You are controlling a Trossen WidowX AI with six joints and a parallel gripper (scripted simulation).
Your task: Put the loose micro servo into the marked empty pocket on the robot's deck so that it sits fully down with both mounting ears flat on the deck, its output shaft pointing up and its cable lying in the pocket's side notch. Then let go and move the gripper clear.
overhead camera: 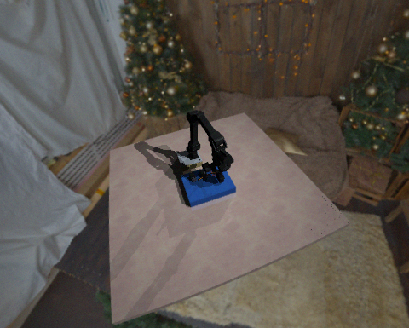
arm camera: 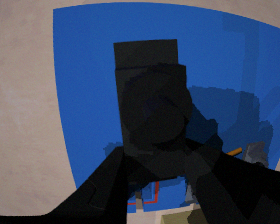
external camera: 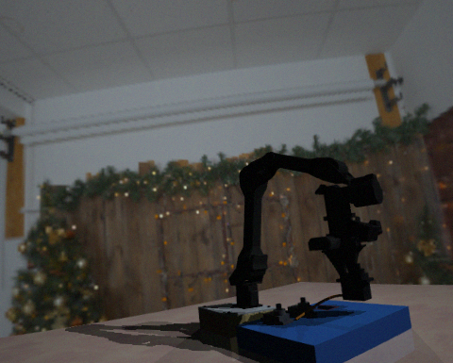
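The blue deck lies 100 mm below my gripper tip, 80 mm to the right of it and 10 mm ahead of it.
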